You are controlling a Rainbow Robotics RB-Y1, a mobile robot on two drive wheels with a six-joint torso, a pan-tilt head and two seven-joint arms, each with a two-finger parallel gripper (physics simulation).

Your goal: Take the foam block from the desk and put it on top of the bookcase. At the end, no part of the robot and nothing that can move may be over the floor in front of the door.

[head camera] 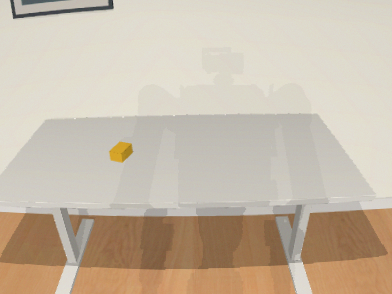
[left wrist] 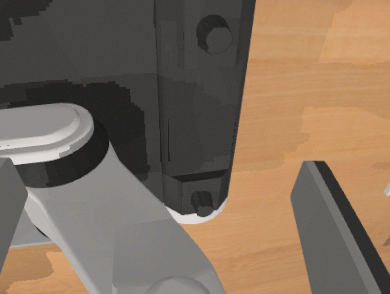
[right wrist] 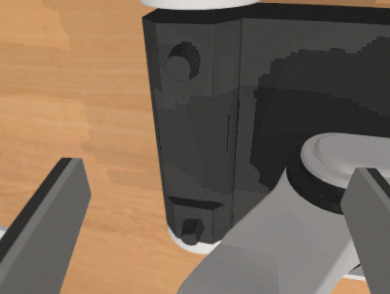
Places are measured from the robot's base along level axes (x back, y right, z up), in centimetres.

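Pixels of known places: left gripper, fingertip midpoint: [left wrist: 156, 178]; right gripper, fingertip midpoint: [right wrist: 217, 181].
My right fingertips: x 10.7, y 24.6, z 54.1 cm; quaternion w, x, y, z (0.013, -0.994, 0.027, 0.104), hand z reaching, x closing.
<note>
Behind a point stands the place of what it marks.
The foam block [head camera: 121, 152] {y -29.5, x -113.7, z 76.5 cm}, a small yellow-orange box, lies on the left part of the light grey desk [head camera: 225, 160] {y 13.6, x -112.9, z 72.1 cm} in the head camera view. My left gripper [left wrist: 156, 178] {y -23.9, x 11.1, z 54.1 cm} is open and empty, with its fingers wide apart above my own base in the left wrist view. My right gripper [right wrist: 217, 181] {y 24.6, x 10.7, z 54.1 cm} is open and empty, also above my base in the right wrist view. Neither gripper shows in the head camera view, and both are away from the block. The bookcase and the door do not show in these views.
The desk stands against a cream wall [head camera: 340, 65] {y 80.5, x -163.5, z 99.2 cm}, on two legs [head camera: 67, 235] {y -67.2, x -119.6, z 23.5 cm} [head camera: 299, 232] {y 54.1, x -118.6, z 23.9 cm} with long feet. A framed picture [head camera: 62, 12] {y -64.4, x -164.0, z 129.8 cm} hangs at the upper left. My shadow falls across the wall and desk. Wooden floor [head camera: 185, 282] {y -5.5, x -108.7, z 0.0 cm} [left wrist: 280, 125] {y 17.1, x -27.9, z 0.1 cm} [right wrist: 115, 125] {y -8.6, x -26.3, z 0.1 cm} shows below the desk and beside my base.
</note>
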